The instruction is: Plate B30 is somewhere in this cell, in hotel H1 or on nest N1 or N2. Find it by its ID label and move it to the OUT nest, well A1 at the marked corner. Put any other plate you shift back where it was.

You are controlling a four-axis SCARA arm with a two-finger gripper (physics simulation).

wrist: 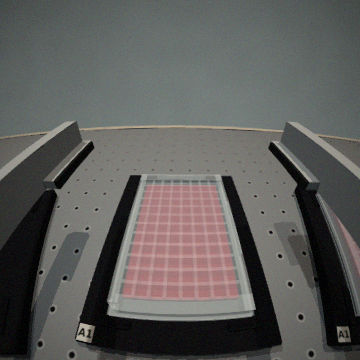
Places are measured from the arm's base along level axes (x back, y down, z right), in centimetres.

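Pixels of known places: gripper, fingertip midpoint: [180, 130].
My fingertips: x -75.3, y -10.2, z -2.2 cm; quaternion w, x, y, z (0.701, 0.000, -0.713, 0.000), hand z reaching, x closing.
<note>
For each thing: its middle in the pictures, then the offset to it from my fingertips. "spot": a spot on its surface instead. Level surfaces: height alone.
- clear plate with pink-red wells, body centre: [180, 228] dx +2.3, dy +7.0, dz +0.0 cm
- second plate, surface spot: [349, 250] spot: dx +5.7, dy +6.4, dz +13.4 cm
- grey perforated table, its level: dy +8.9 cm
A clear plate with pink-red wells [181, 240] lies flat in a black nest [187, 335] in the middle of the wrist view. The nest has an A1 tag [85, 332] at its near left corner. No ID label can be read on this plate. My gripper [180, 130] is open and empty. Its two fingers stand wide apart, one on each side, above and clear of the plate. A second plate [349, 250] with pink content shows in part at the right edge, in another black nest [320, 280] with its own A1 tag [343, 334].
Part of another black nest [25, 280] shows at the left edge; whether it bears a plate cannot be seen. The nests stand on a grey perforated table [170, 150]. The table's far edge runs across the view, with a plain grey-green background behind. Shadows lie between the nests.
</note>
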